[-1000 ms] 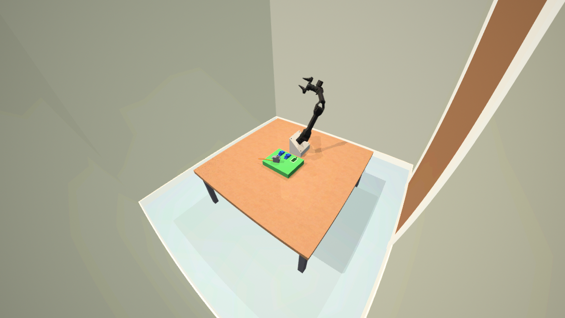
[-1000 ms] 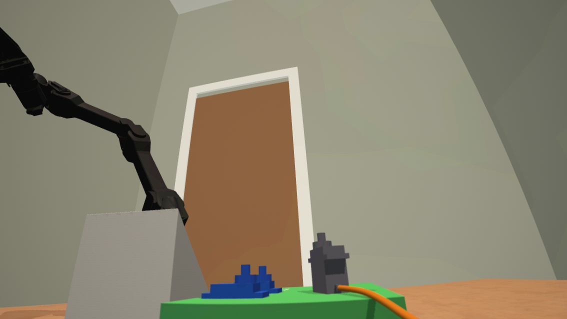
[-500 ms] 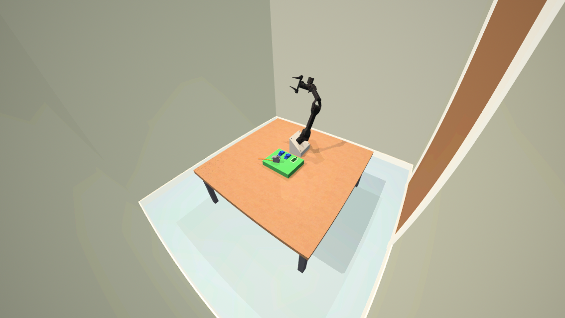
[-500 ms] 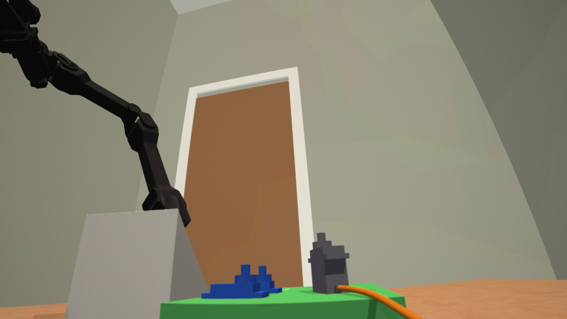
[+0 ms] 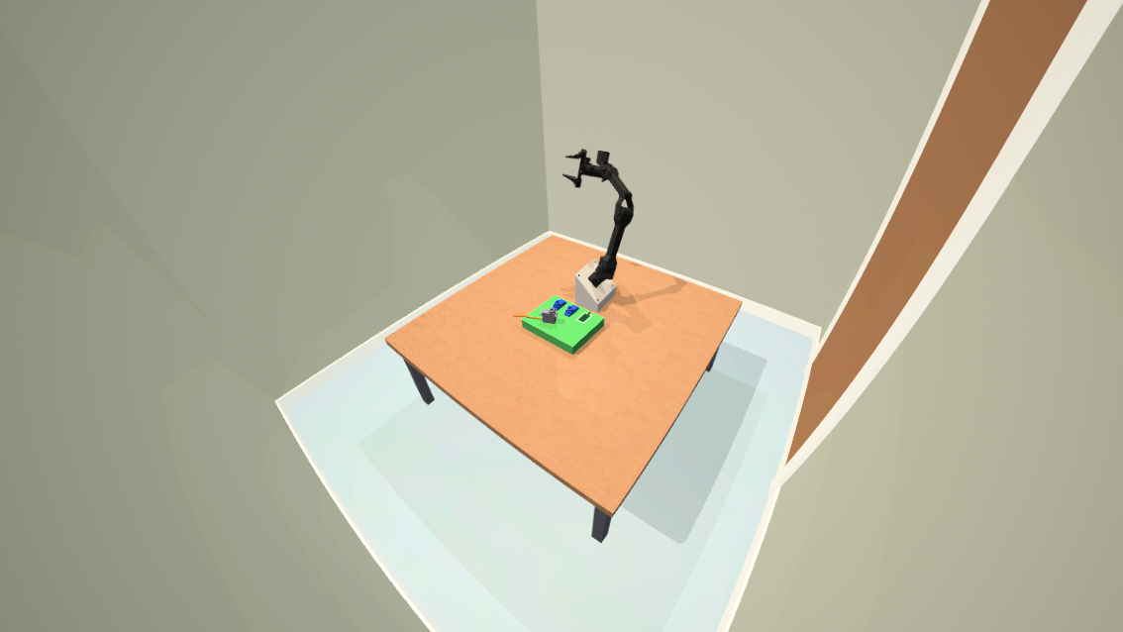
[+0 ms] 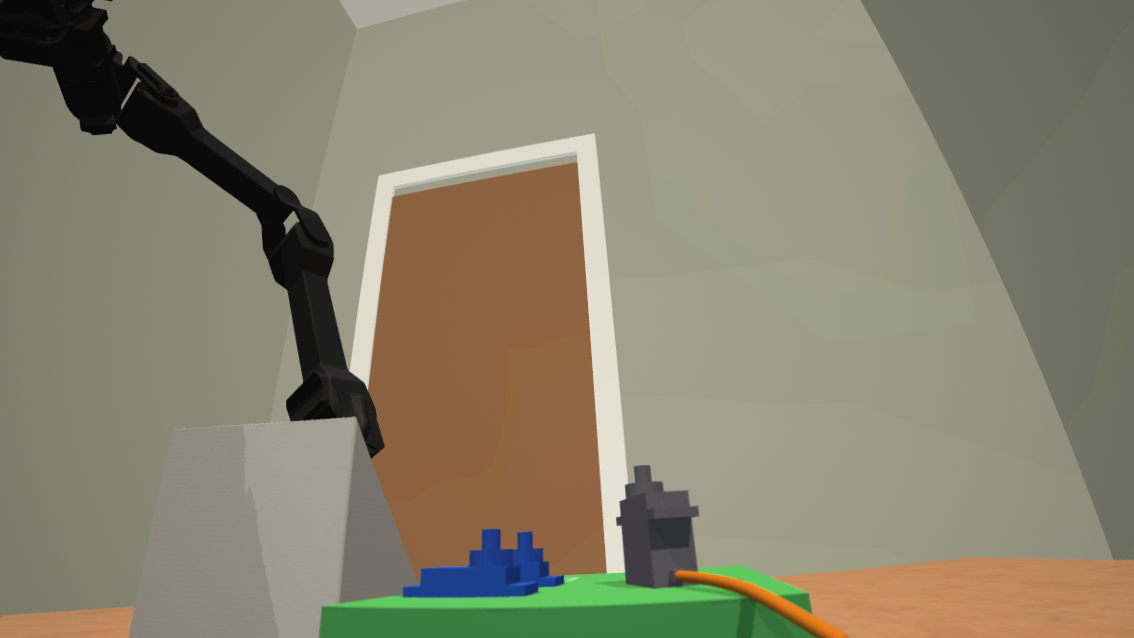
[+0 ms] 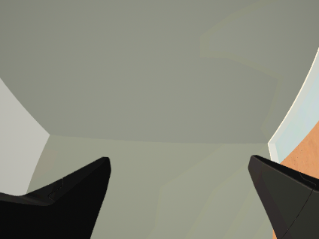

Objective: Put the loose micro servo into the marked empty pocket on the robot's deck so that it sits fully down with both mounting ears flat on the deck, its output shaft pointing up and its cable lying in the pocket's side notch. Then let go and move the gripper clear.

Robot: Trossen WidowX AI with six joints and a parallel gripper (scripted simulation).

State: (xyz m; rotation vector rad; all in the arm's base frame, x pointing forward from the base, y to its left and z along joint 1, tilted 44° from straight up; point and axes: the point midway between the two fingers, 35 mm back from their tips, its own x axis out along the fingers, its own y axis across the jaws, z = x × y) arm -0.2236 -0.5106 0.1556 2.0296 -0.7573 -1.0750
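The green deck is 57 cm below my gripper tip, 49 cm ahead of it and 27 cm to the left of it.
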